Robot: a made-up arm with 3 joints. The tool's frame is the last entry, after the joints.
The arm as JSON. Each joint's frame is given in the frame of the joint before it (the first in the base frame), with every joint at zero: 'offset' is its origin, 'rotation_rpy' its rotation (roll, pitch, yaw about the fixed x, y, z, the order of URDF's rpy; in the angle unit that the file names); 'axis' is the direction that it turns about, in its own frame. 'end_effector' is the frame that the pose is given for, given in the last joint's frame.
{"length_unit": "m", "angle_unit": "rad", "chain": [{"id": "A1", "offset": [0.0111, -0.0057, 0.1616], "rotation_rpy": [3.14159, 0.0, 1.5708], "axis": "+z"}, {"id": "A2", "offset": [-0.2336, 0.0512, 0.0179], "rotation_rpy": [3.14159, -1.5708, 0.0], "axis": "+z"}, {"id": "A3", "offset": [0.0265, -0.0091, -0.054], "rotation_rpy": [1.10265, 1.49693, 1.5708], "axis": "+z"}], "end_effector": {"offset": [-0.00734, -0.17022, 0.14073], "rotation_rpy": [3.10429, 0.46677, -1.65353]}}
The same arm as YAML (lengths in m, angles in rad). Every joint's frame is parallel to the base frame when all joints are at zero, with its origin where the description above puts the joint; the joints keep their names.
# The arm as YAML. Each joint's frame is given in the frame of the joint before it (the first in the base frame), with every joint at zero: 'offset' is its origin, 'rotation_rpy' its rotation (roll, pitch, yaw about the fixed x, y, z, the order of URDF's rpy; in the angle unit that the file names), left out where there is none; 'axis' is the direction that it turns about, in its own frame. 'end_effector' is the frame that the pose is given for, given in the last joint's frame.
length_unit: m
angle_unit: rad
chain:
  - id: A1
    offset: [0.0111, -0.0057, 0.1616]
    axis: [0.0, 0.0, -1.0]
  - id: A2
    offset: [0.0512, -0.2336, -0.0179]
    axis: [0.0, 1.0, 0.0]
  - id: A3
    offset: [0.0091, -0.054, -0.0265]
    axis: [-0.450003, 0.0333, -0.892406]
end_effector:
  offset: [0.0887, 0.0008, -0.2024]
  rotation_rpy: [0.0, 0.0, 0.0]

